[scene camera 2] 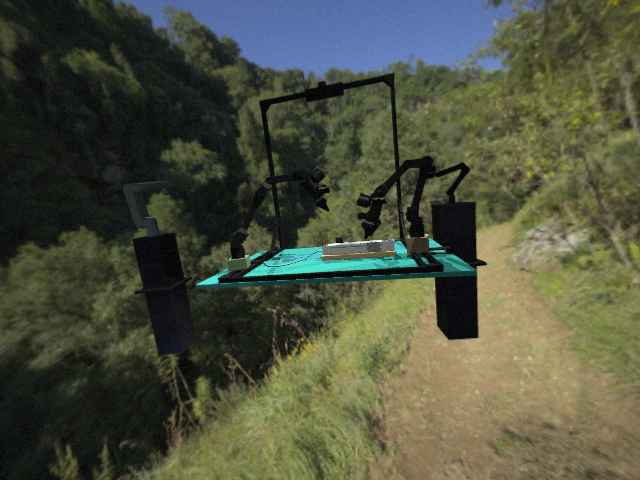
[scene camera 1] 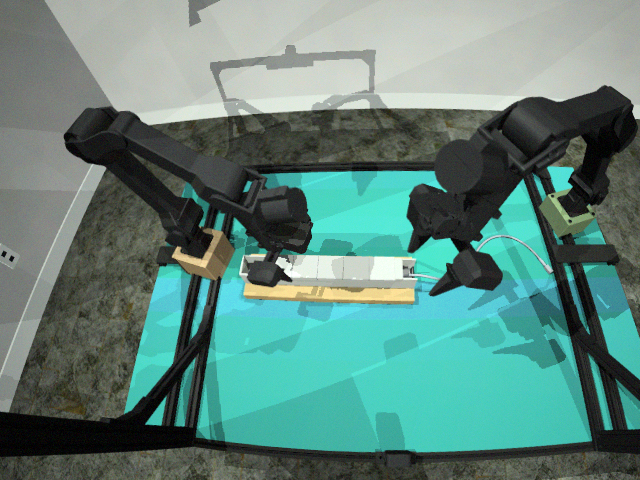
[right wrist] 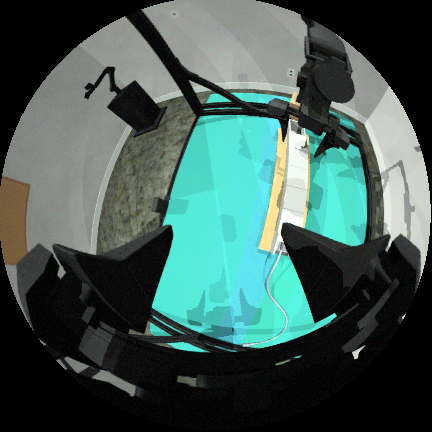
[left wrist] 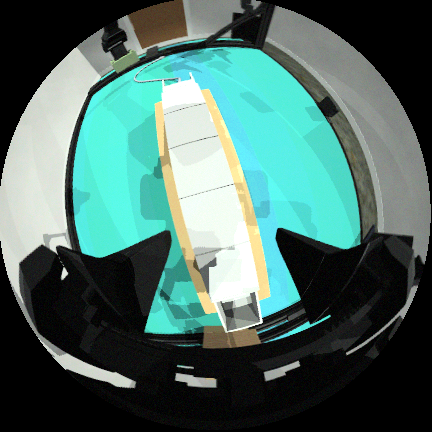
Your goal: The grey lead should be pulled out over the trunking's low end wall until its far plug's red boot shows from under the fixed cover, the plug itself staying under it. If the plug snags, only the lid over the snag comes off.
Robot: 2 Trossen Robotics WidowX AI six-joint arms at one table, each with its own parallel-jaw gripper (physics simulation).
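Where they show: left gripper, between the fingertips: (scene camera 2: 367,237) (scene camera 1: 297,263) (right wrist: 298,148) (left wrist: 224,235); right gripper, between the fingertips: (scene camera 2: 327,209) (scene camera 1: 420,272) (right wrist: 228,229); left arm's base, origin of its link: (scene camera 2: 417,236) (scene camera 1: 196,244); right arm's base, origin of its link: (scene camera 2: 238,257) (scene camera 1: 572,205) (left wrist: 121,55).
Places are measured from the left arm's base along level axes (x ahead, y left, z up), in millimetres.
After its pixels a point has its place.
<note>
The white trunking (scene camera 1: 361,282) (scene camera 2: 356,249) {z -51, x 312, y 60 mm} lies on a wooden base (scene camera 1: 330,296) {z -70, x 332, y -11 mm} (right wrist: 272,220) {z -70, x 437, y 27 mm}, with several lid sections (left wrist: 205,170) {z -18, x 313, y 30 mm} (right wrist: 295,175) {z -18, x 320, y 31 mm} along its top. Which cover is fixed is unclear. The grey lead (scene camera 1: 509,237) {z -90, x 734, y 267 mm} (scene camera 2: 286,265) {z -90, x 664, y 233 mm} (right wrist: 286,315) {z -87, x 665, y 234 mm} leaves the trunking's right end in scene camera 1 and curves across the mat. No red boot shows. My left gripper (left wrist: 224,235) {z 5, x 255, y 16 mm} (scene camera 2: 367,236) {z 5, x 255, y 16 mm} is open and empty above the trunking's left part in scene camera 1. My right gripper (scene camera 1: 420,273) {z 180, x 496, y -26 mm} (right wrist: 228,229) {z 180, x 496, y -26 mm} (scene camera 2: 326,210) {z 180, x 496, y -26 mm} is open and empty, high near the lead's exit; it partly hides the lead.
The turquoise mat (scene camera 1: 310,387) {z -94, x 348, y -214 mm} surrounds the base. A black frame (scene camera 1: 310,453) {z -100, x 390, y -345 mm} edges the table. The left arm's tan mount (scene camera 1: 219,255) {z -34, x 50, y 1 mm} and the right arm's green mount (scene camera 1: 566,222) {z -20, x 859, y 302 mm} stand at opposite sides. The left arm reaches over the trunking's open end (left wrist: 242,307).
</note>
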